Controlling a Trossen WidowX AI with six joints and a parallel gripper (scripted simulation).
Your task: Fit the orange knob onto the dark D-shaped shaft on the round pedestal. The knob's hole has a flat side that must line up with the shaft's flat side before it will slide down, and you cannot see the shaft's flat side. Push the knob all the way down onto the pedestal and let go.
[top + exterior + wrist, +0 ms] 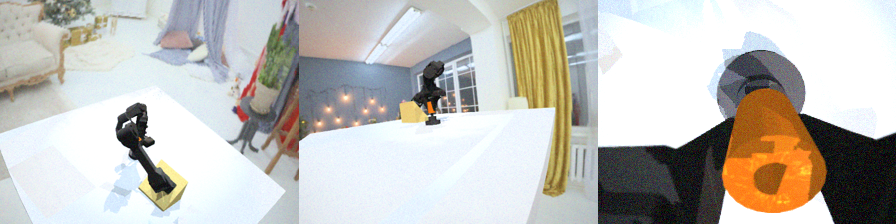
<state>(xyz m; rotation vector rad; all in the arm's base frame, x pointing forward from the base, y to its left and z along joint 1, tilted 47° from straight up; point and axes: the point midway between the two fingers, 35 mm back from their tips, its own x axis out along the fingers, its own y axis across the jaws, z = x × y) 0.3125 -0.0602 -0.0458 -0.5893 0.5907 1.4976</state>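
My gripper tip is 2 cm below the orange knob. Round my gripper tip: pedestal (4 cm below).
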